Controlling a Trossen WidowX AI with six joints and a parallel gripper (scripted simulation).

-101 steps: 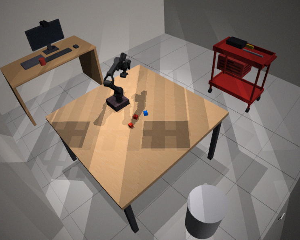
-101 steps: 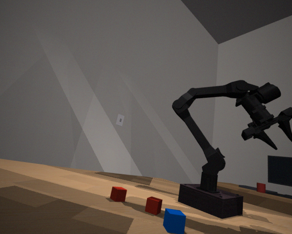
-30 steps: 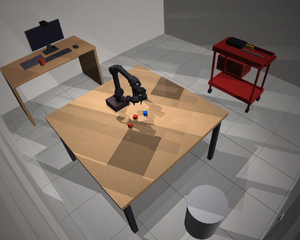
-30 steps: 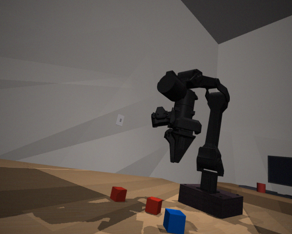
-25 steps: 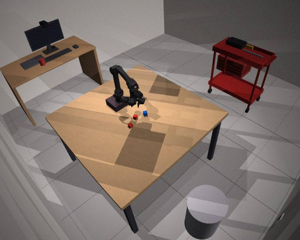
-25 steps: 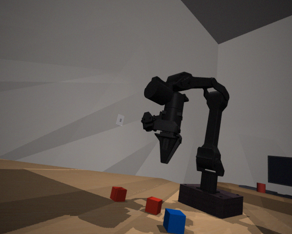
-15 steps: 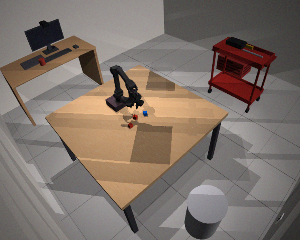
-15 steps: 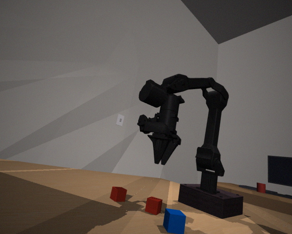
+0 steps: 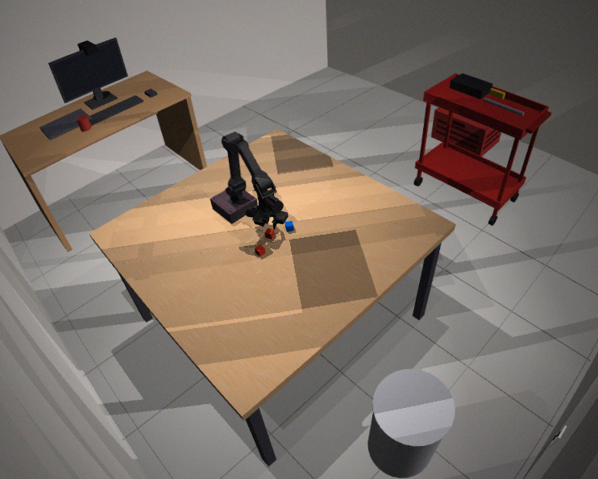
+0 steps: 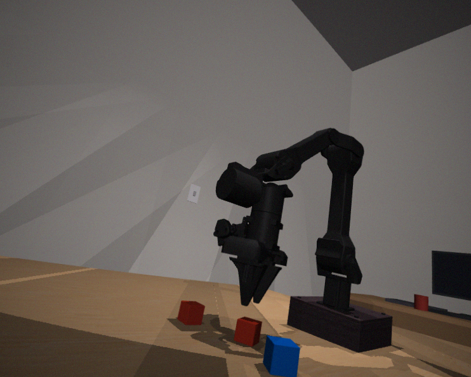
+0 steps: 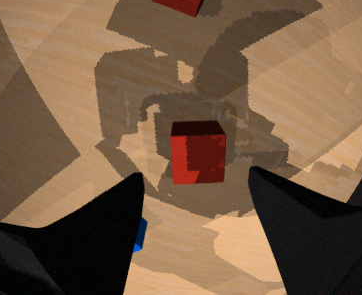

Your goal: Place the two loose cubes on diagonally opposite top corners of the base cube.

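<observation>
Right now my gripper tip is 100 mm to the right of the blue cube, 40 mm short of it and 40 mm above it.
</observation>
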